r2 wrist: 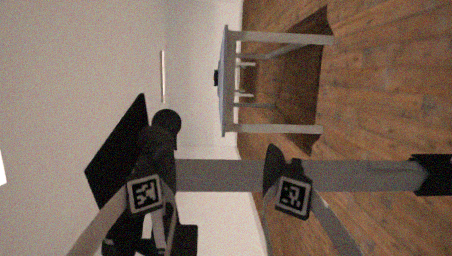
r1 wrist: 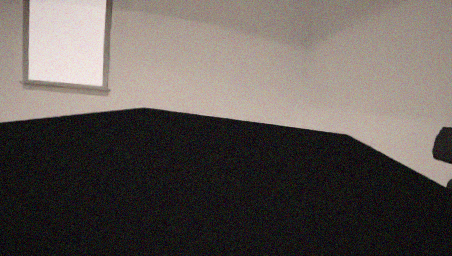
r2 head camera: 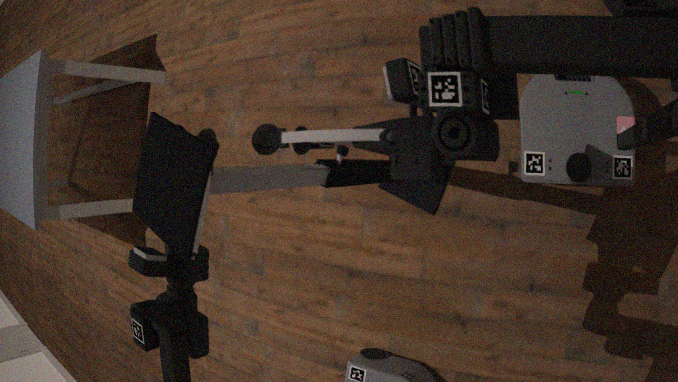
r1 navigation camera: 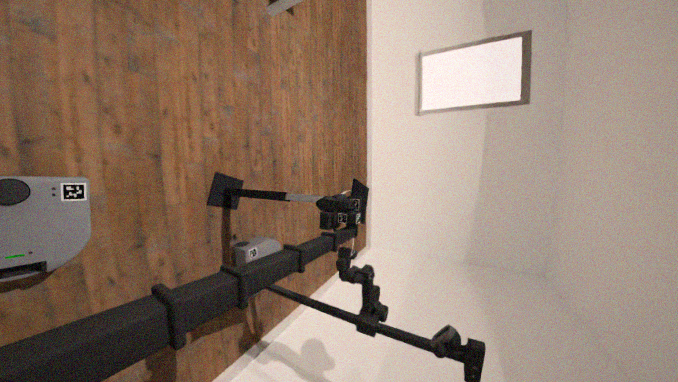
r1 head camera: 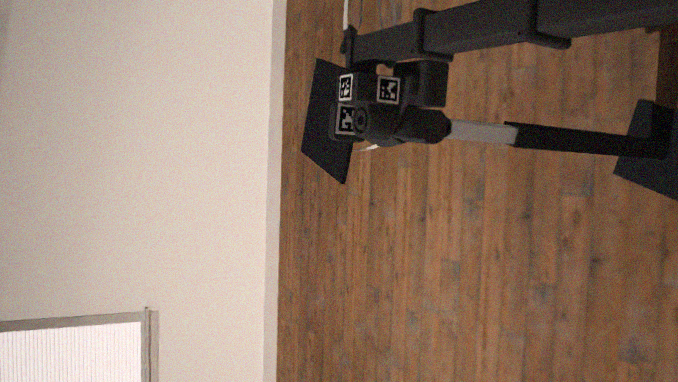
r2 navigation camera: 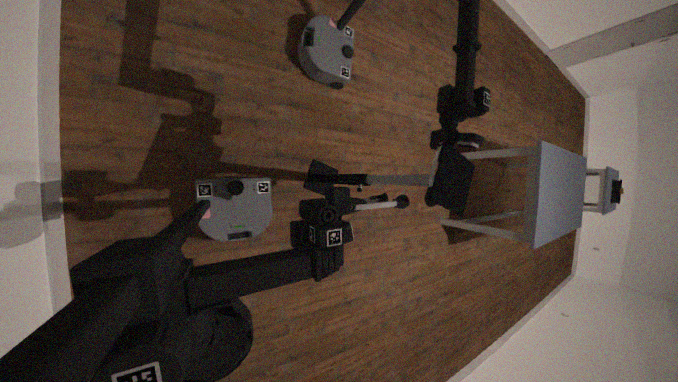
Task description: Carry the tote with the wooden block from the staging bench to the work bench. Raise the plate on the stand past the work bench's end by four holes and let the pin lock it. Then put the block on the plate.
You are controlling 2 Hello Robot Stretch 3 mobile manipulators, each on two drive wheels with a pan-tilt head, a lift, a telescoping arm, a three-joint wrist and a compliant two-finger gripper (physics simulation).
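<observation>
The stand has a black plate (r2 head camera: 165,175) (r2 navigation camera: 452,180) (r2 wrist: 120,155) on a grey post (r2 head camera: 265,179) (r2 navigation camera: 400,180) (r2 wrist: 370,175) rising from a black sleeve (r1 head camera: 565,137) (r2 head camera: 357,173). My r1 gripper (r2 head camera: 207,145) is shut on the post directly under the plate; its far finger is hidden. The plate blocks the r1 wrist view. My r2 gripper (r2 head camera: 285,140) (r2 wrist: 222,167) is open beside the post, below the plate, its fingers one above the other. A small dark tote (r2 navigation camera: 616,191) (r2 wrist: 216,77) stands on the staging bench (r2 navigation camera: 607,205); a tiny brown spot at it may be the block.
The blue-grey work bench (r2 head camera: 20,145) (r2 navigation camera: 557,200) (r2 wrist: 229,80) stands between the stand and the staging bench. The stand's black foot (r1 navigation camera: 220,197) (r2 head camera: 420,196) lies on the floor. The r1 base (r2 head camera: 390,367) (r2 navigation camera: 325,50) and r2 base (r2 head camera: 575,130) (r2 navigation camera: 237,212) stand nearby.
</observation>
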